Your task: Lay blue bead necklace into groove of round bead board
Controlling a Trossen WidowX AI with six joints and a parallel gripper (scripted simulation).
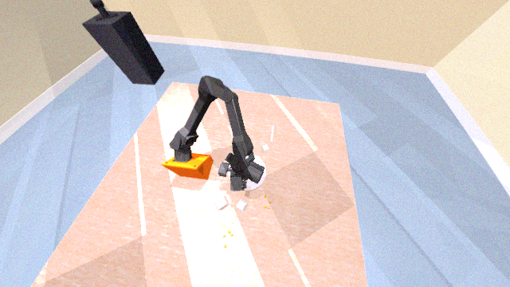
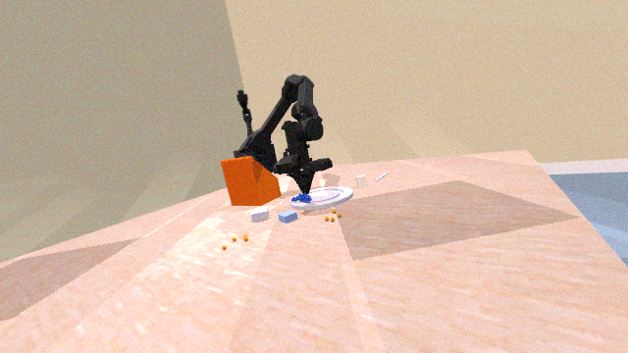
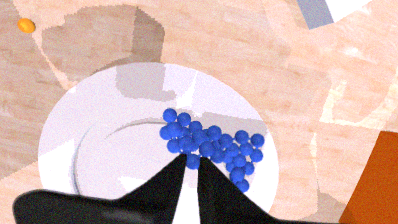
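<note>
The round white bead board lies 4 cm to the left of my gripper tip, 2 cm below it and 2 cm ahead of it. From my gripper tip the other things lie so: white block: 13 cm to the right, 8 cm behind, 2 cm below; light blue cube: 13 cm to the right, 2 cm below, 2 cm ahead; beige cube: 18 cm to the left, 11 cm ahead, 1 cm below.
</note>
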